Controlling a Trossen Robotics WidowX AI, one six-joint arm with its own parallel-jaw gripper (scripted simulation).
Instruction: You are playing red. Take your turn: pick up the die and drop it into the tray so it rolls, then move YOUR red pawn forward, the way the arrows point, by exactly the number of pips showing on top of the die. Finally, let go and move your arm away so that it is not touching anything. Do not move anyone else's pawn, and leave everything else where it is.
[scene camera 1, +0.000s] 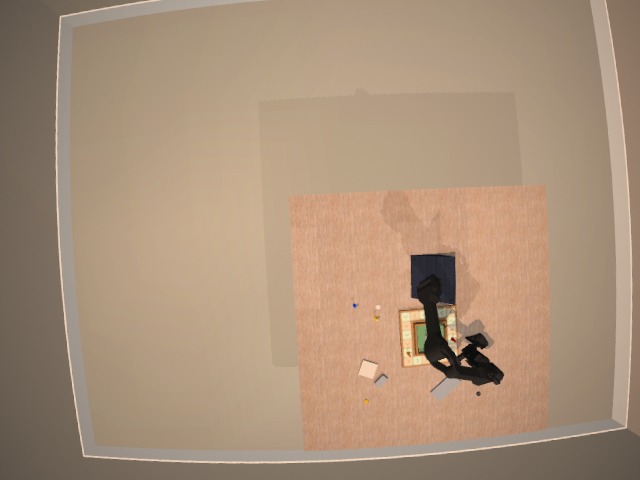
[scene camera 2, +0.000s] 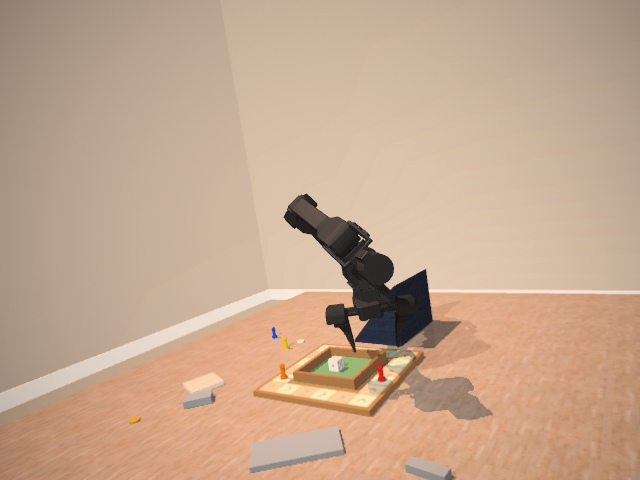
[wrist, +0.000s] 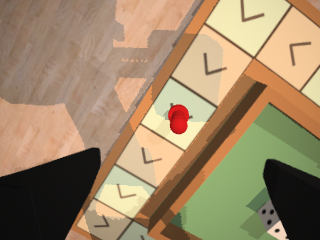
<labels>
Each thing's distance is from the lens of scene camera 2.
gripper (scene camera 2: 376, 349): 0.94 m
green tray (scene camera 2: 352, 365): 1.04 m
</labels>
